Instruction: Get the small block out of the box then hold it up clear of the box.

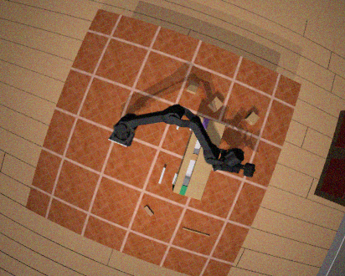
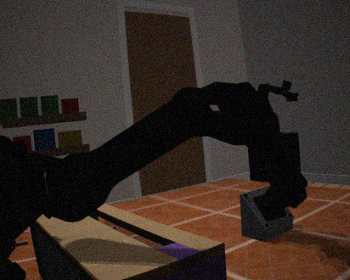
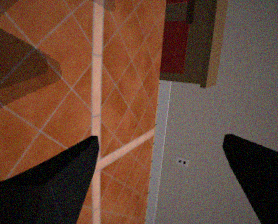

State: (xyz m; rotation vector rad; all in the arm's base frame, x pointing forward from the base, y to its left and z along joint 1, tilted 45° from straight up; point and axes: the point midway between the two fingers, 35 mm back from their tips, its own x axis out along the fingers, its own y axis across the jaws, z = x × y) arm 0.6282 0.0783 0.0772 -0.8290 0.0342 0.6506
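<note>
My gripper tip is 30 cm past the box, 6 cm to the left of it and 3 cm above it. Round my gripper tip: brown stick (44 cm to the right, 9 cm below, 7 cm behind).
</note>
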